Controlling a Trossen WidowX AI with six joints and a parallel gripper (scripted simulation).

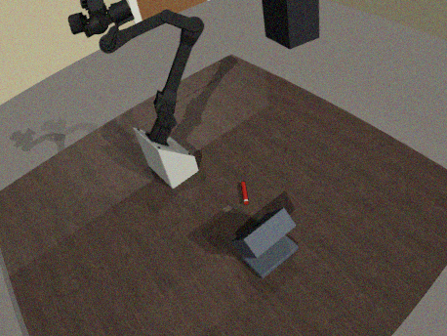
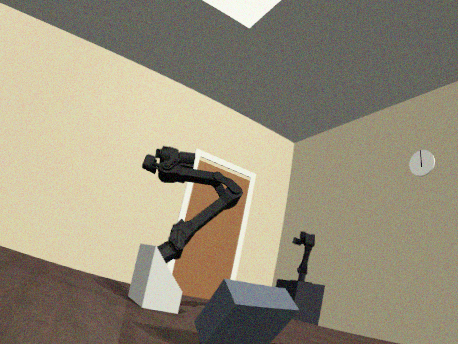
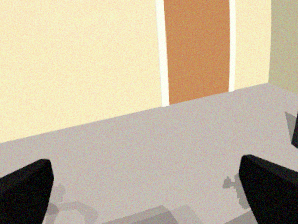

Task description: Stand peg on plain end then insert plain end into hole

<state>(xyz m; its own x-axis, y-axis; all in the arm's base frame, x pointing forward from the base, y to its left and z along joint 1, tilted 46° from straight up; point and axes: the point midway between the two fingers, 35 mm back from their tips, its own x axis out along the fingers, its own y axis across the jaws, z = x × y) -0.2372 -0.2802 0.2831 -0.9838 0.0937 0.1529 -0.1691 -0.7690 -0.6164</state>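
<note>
The red peg is 60 cm ahead of my gripper tip, 13 cm to the left of it and 48 cm below it. Round my gripper tip: sloped panel (77 cm ahead, 8 cm to the left, 41 cm below).
</note>
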